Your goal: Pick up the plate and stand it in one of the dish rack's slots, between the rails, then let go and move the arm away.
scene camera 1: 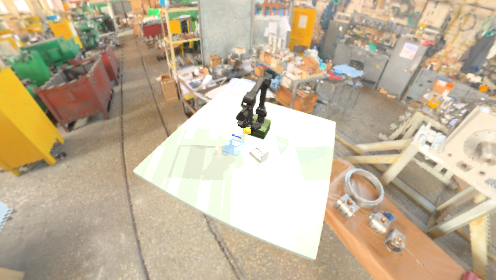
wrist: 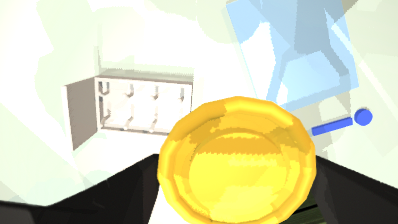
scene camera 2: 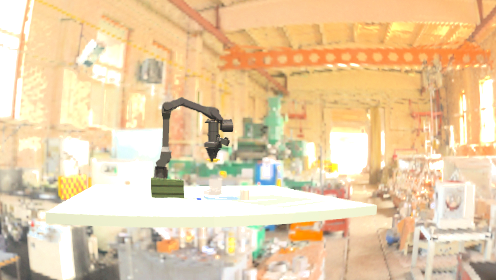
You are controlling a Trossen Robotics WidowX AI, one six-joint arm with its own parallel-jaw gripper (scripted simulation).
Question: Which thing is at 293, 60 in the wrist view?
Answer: A light blue mat.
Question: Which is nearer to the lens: the yellow plate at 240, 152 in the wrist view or the white dish rack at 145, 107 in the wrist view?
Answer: The yellow plate.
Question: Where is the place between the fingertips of my gripper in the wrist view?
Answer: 234, 163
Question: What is my gripper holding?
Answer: A yellow plate.
